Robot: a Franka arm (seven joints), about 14 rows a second.
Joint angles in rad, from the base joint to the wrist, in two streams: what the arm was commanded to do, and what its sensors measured. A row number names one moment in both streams.
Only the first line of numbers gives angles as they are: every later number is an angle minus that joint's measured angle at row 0.
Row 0, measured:
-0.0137 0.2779 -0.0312 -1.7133 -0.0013 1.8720 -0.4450
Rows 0 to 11, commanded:
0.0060 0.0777 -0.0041 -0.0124 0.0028 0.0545 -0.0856
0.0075 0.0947 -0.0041 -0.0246 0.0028 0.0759 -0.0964
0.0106 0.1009 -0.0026 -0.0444 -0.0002 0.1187 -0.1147
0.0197 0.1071 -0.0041 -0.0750 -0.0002 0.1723 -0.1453
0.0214 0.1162 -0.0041 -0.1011 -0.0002 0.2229 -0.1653
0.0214 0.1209 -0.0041 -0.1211 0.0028 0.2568 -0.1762
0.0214 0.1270 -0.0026 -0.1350 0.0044 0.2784 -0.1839
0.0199 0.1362 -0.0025 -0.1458 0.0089 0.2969 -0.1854
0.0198 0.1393 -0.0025 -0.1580 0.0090 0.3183 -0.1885
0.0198 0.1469 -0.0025 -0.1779 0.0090 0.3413 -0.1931
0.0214 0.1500 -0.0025 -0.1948 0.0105 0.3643 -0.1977
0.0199 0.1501 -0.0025 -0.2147 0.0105 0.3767 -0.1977
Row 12, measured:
0.0126 0.1575 0.0042 -0.1683 -0.0003 0.3338 -0.1747
